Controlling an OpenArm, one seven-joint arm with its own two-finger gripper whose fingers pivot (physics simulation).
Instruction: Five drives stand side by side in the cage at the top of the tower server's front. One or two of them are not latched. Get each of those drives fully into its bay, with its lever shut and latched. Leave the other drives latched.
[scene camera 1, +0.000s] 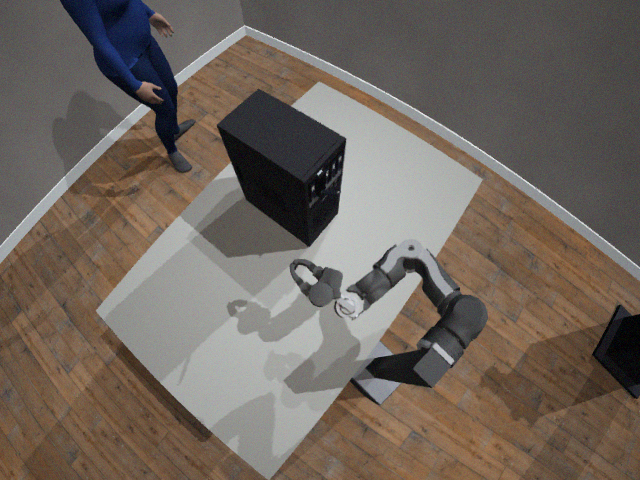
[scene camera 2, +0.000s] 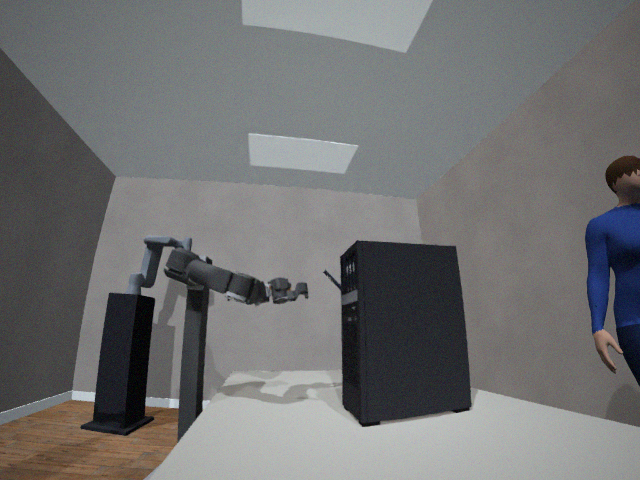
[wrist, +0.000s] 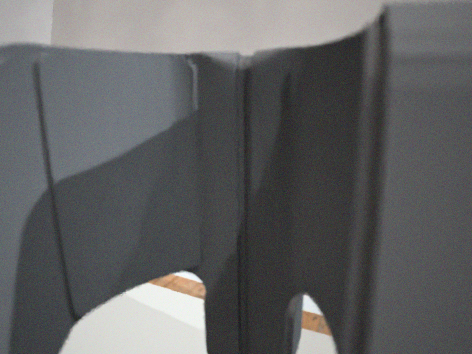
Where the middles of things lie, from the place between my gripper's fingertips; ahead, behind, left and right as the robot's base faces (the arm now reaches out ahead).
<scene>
Now: hand 28 cm short of the black tower server (scene camera 2: 404, 346), 21 cm to the left of it and 14 cm above it.
</scene>
